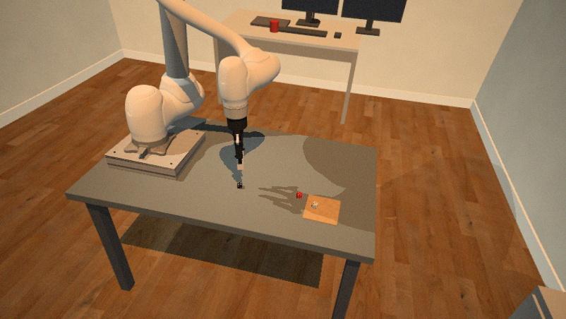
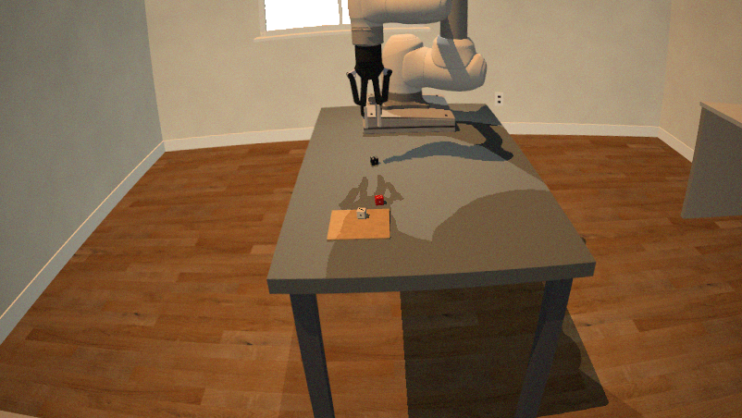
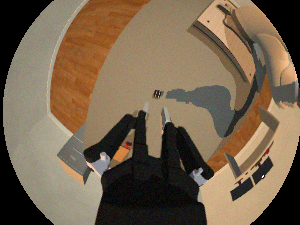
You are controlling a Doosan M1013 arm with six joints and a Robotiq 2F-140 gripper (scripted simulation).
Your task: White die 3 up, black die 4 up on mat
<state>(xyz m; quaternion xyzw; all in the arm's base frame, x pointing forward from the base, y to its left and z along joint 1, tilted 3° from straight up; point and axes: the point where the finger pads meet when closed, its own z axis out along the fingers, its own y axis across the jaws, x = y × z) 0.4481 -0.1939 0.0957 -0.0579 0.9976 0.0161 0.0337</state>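
Now: the black die 14 cm below my hand and 1 cm behind it. Round my hand: white die 32 cm ahead, 14 cm below, 9 cm to the right; orange mat 35 cm ahead, 15 cm below, 10 cm to the right; red die 26 cm ahead, 14 cm below, 3 cm to the right.
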